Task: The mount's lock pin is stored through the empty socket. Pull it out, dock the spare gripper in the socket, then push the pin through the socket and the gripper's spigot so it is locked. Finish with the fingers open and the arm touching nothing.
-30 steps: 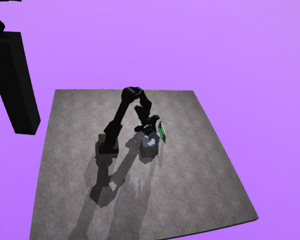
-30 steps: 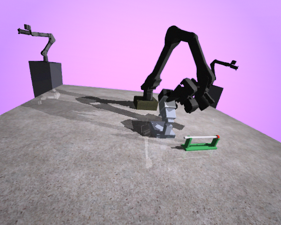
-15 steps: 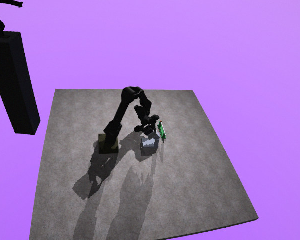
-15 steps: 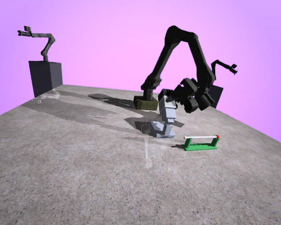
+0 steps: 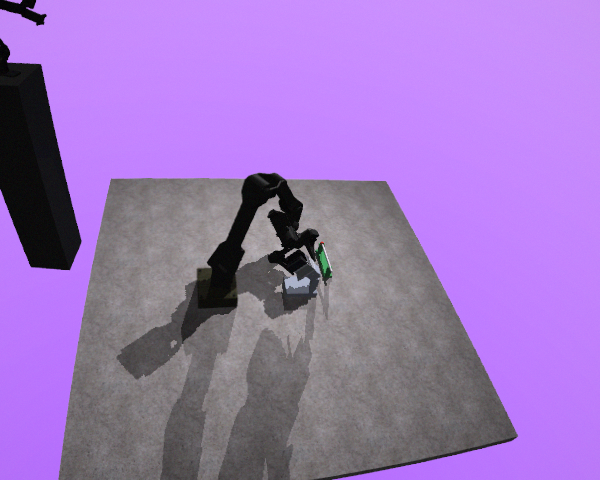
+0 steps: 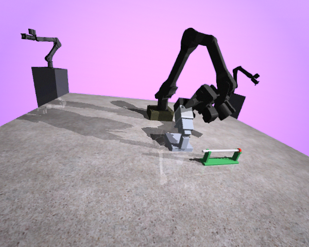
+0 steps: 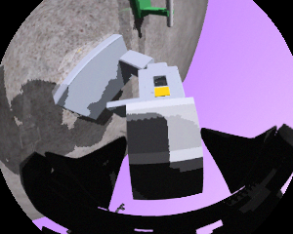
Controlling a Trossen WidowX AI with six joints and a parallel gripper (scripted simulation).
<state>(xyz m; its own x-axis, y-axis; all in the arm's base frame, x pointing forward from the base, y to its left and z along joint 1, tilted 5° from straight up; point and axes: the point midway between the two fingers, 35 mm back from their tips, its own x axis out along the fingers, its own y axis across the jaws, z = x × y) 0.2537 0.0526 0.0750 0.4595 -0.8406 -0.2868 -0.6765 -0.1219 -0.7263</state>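
The spare gripper is 1 cm to the left of my gripper tip. The rest, counted from my gripper tip: green rest (10 cm ahead, 14 cm to the left, 10 cm below); grey mount (2 cm ahead, 2 cm to the left, 6 cm below).
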